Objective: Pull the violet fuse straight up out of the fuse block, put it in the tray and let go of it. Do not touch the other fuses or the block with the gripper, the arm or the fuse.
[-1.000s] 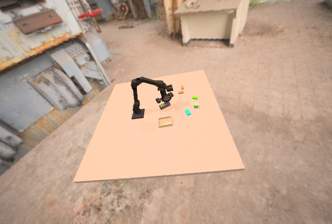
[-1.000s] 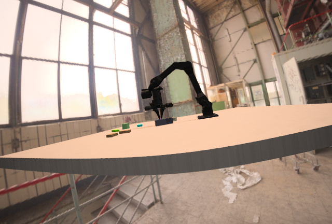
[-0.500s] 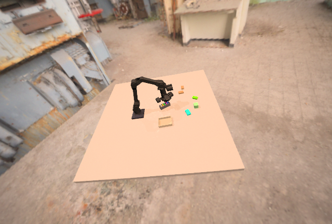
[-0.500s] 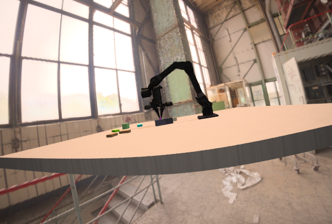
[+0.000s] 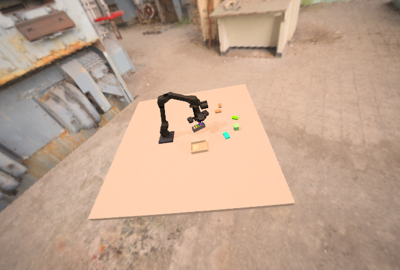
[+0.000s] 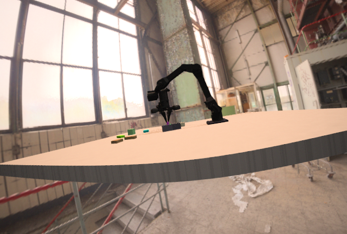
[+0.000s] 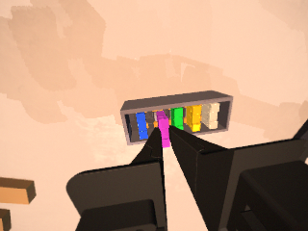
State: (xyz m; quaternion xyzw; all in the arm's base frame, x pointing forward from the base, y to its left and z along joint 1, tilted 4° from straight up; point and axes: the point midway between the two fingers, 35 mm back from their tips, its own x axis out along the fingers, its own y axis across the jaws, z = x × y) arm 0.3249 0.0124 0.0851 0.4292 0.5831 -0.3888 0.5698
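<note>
Right now the green fuse is 3 cm below my gripper tip, 2 cm behind it and 1 cm to the right of it. The rest, counted from my gripper tip: violet fuse (1 cm below); blue fuse (3 cm below, 2 cm ahead, 1 cm to the left); tan tray (22 cm to the right, 5 cm below, 4 cm behind).
</note>
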